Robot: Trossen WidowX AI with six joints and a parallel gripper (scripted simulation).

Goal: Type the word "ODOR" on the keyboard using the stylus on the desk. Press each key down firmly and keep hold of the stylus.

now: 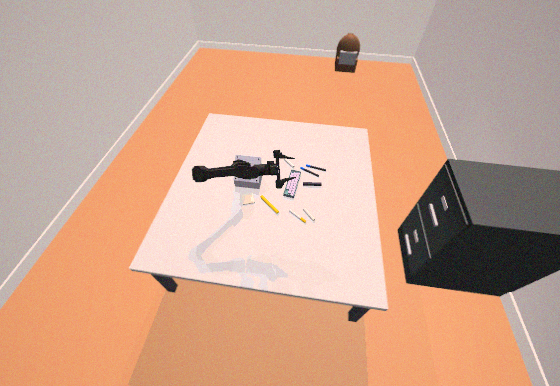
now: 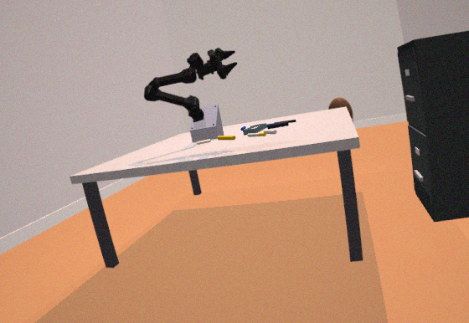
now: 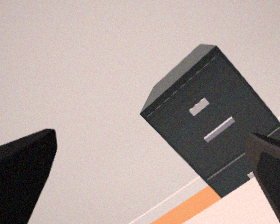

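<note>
My gripper tip is now 90 mm past the blue stylus, 450 mm to the right of it and 400 mm above it. Round my gripper tip: notepad: 270 mm behind, 90 mm to the left, 400 mm below; then black marker: 130 mm ahead, 210 mm to the left, 400 mm below; then yellow pencil: 140 mm behind, 50 mm to the left, 400 mm below.
</note>
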